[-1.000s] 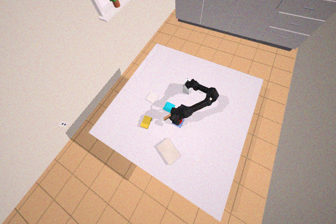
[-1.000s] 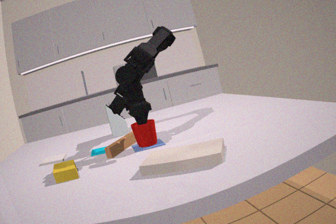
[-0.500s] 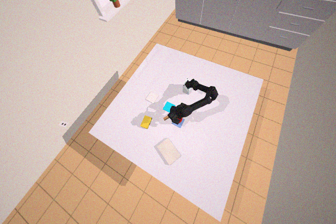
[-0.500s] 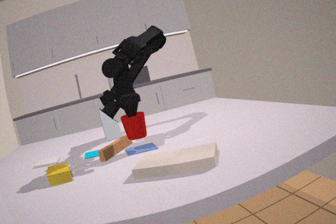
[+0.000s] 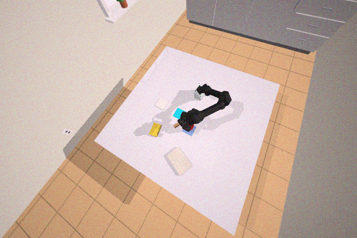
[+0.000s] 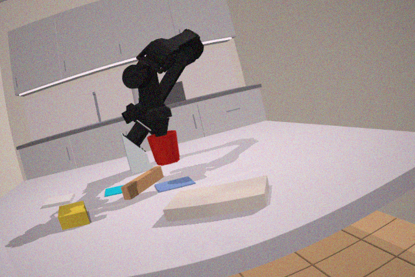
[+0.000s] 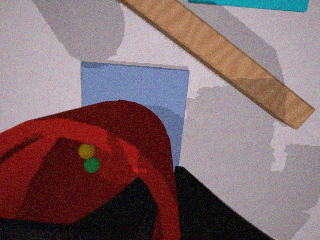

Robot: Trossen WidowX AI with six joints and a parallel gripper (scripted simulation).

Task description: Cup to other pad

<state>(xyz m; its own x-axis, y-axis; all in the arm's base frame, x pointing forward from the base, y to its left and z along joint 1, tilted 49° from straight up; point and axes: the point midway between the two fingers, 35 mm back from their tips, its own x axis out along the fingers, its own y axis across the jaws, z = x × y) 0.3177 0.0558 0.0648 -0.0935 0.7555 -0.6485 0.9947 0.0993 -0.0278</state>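
Right now my gripper tip is 50 mm short of the green marble, 10 mm to the right of it and 20 mm above it. The rest, counted from my gripper tip: wooden plank: 10 mm behind, 70 mm to the right, 90 mm below; red cup: 30 mm ahead; yellow marble: 50 mm ahead, 10 mm to the left, 20 mm below.
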